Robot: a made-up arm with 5 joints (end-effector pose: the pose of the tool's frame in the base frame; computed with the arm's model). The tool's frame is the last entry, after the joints. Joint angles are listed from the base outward.
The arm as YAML. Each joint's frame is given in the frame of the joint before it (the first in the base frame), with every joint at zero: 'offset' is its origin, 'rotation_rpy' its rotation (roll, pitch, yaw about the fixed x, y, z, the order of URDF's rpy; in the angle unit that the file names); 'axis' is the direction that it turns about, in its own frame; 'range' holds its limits. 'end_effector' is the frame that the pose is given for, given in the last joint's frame.
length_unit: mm
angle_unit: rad
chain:
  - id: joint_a
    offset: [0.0, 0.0, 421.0]
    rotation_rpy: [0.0, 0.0, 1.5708]
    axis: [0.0, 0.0, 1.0]
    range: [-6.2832, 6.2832]
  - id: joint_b
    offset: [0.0, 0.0, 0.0]
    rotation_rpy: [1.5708, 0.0, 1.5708]
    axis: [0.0, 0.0, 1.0]
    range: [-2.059, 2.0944]
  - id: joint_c
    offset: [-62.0, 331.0, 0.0]
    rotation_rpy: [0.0, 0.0, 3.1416]
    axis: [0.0, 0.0, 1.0]
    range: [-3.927, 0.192]
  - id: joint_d
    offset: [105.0, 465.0, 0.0]
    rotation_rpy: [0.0, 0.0, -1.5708]
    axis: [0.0, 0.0, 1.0]
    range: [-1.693, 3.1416]
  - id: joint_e
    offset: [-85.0, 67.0, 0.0]
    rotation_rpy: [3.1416, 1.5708, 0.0]
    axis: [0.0, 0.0, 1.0]
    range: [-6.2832, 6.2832]
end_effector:
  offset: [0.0, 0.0, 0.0]
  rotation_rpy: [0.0, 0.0, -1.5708]
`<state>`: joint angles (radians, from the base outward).
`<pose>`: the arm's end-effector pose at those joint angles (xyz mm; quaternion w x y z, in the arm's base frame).
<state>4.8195 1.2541 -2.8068 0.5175 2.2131</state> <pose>97.1 -902.8 576.0 0.1811 0.2298 0.8381 -0.4605</pose>
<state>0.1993 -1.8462 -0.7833 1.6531 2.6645</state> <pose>-89.3 -18.0 855.4 0.4645 -0.2930 0.8331 -0.0649</pose>
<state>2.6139 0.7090 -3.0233 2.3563 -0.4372</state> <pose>-515.9 300.7 936.2 0.0186 0.0452 0.9988 -0.0097</pose>
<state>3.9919 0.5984 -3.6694 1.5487 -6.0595</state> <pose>-167.5 -190.8 1193.6 0.5927 0.2232 -0.6888 0.3529</pose>
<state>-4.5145 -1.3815 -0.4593 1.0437 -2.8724</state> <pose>-42.1 210.2 757.9 0.2035 -0.6280 0.6745 0.3305</pose>
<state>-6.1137 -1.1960 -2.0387 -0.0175 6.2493</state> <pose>-501.8 -85.9 1130.2 0.0676 0.0550 0.0056 -0.9962</pose>
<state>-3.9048 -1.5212 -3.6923 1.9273 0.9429</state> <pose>551.7 -527.7 258.3 0.9934 0.0544 0.0475 0.0895</pose>
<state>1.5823 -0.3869 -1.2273 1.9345 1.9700</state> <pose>-4.9 429.3 774.2 0.1561 0.9687 -0.1902 0.0325</pose>
